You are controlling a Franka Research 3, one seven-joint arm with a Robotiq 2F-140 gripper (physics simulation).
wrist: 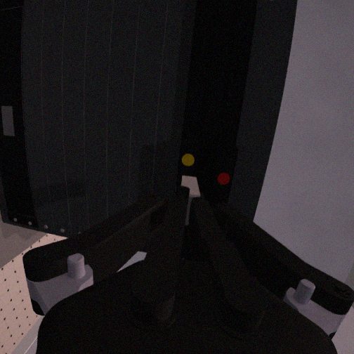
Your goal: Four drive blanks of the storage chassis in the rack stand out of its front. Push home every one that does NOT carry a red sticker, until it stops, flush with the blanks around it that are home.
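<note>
The storage chassis [102, 100] fills the left and middle of the wrist view, dark grey with thin seams between its blanks. A yellow sticker [188, 160] shows just above my fingertips, on a dark blank. A red sticker [223, 178] shows to the right of the tips, on the neighbouring dark strip. My gripper [187, 187] is shut and empty, its tips in front of the chassis just below the yellow sticker. Contact with the chassis cannot be told. The fingers hide the lower part of the front, and it is too dark to tell how far each blank stands out.
A light grey surface [315, 100] lies beyond the chassis on the right. A pale label [8, 121] sits on the dark strip at the far left. Small round studs [46, 227] line the chassis's lower left edge. A pale perforated panel [20, 285] shows at the lower left.
</note>
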